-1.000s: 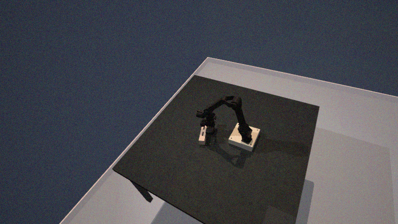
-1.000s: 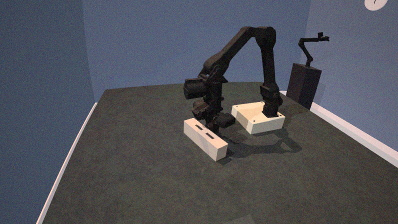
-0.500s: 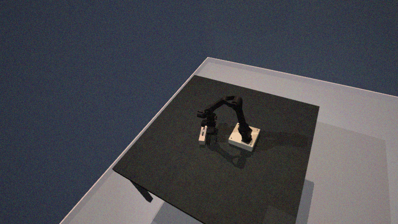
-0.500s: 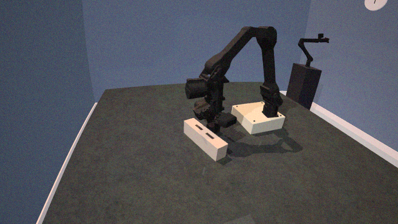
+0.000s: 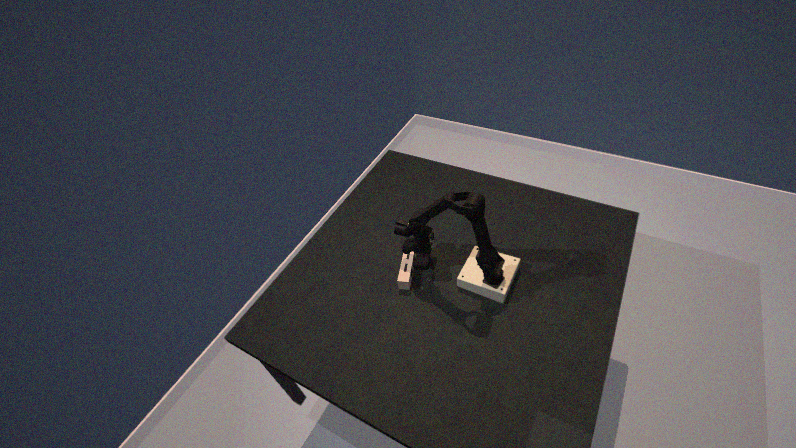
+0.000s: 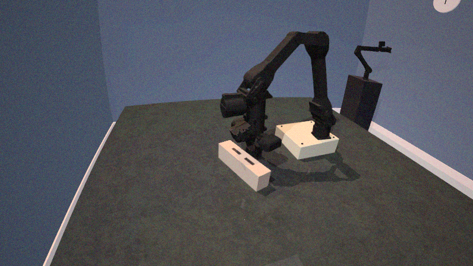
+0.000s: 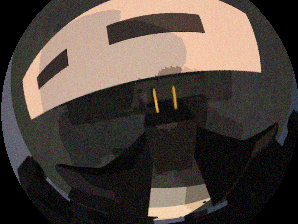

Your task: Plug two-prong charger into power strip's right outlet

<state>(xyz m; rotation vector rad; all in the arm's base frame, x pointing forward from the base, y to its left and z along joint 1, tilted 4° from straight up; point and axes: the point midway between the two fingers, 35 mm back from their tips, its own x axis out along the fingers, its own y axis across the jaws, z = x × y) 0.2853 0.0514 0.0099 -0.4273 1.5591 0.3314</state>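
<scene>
The dark charger is 2 cm ahead of my gripper tip, 1 cm to the left of it and 1 cm above it.
</scene>
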